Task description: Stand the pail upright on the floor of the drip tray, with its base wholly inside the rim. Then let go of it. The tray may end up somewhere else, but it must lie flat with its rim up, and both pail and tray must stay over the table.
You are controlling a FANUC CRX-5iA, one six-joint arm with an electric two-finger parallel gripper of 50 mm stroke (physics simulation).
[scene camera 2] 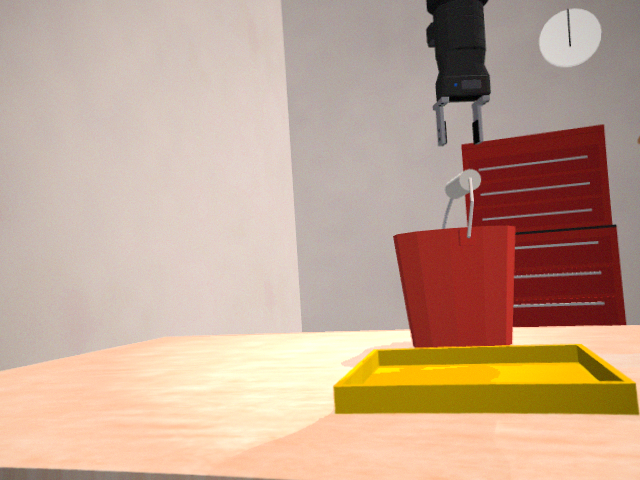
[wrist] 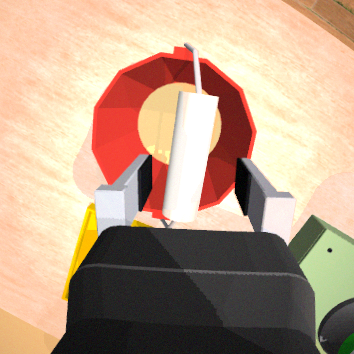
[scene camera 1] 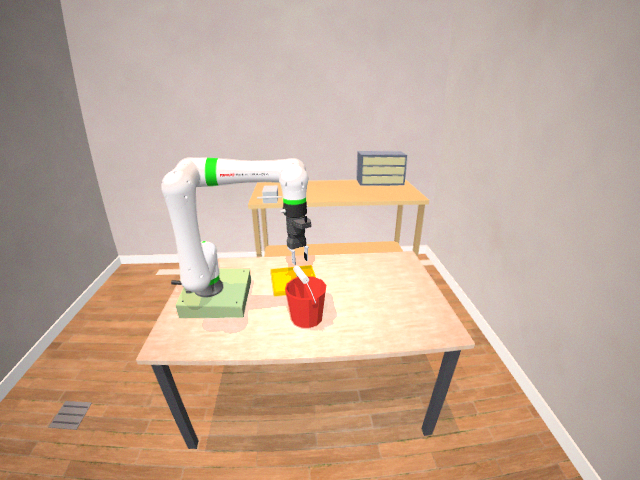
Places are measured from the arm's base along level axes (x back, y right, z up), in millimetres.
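Pixels of known places: gripper, fingertip midpoint: (scene camera 2: pixel 460 144) (wrist: pixel 193 173) (scene camera 1: pixel 300 262); arm's base, link origin: (wrist: pixel 353 326) (scene camera 1: pixel 208 288).
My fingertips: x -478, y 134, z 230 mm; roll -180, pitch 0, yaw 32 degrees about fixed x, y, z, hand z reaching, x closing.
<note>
Ahead of a thing's pixels: the offset from my fingertips to its top centre. Level surfaces: height alone.
The red pail (scene camera 1: pixel 306 308) (scene camera 2: pixel 460 289) (wrist: pixel 114 132) stands upright on the table, outside the tray. Its bail is raised at a slant, with the white handle grip @(dy -7, dx -1, dz -49 mm) (scene camera 1: pixel 301 274) (scene camera 2: pixel 457 184) (wrist: pixel 190 155) above the pail's mouth. The yellow drip tray @(dy -328, dx +66, dz -288 mm) (scene camera 1: pixel 279 280) (scene camera 2: pixel 480 398) (wrist: pixel 84 246) lies flat, rim up, beside the pail; in the wrist view it is partly hidden behind the gripper. My gripper (scene camera 1: pixel 299 260) (scene camera 2: pixel 459 143) (wrist: pixel 193 173) points down, open and empty, above the handle grip. In the wrist view the handle grip lies between the lines of the two fingers, below them.
The robot's green base plate (scene camera 1: pixel 211 305) (wrist: pixel 327 272) stands at the left of the wooden table @(dz -312 mm) (scene camera 1: pixel 392 310) (scene camera 2: pixel 155 403). A second table (scene camera 1: pixel 341 193) with a drawer box (scene camera 1: pixel 382 170) stands behind. A red tool cabinet (scene camera 2: pixel 537 175) stands beyond the pail.
</note>
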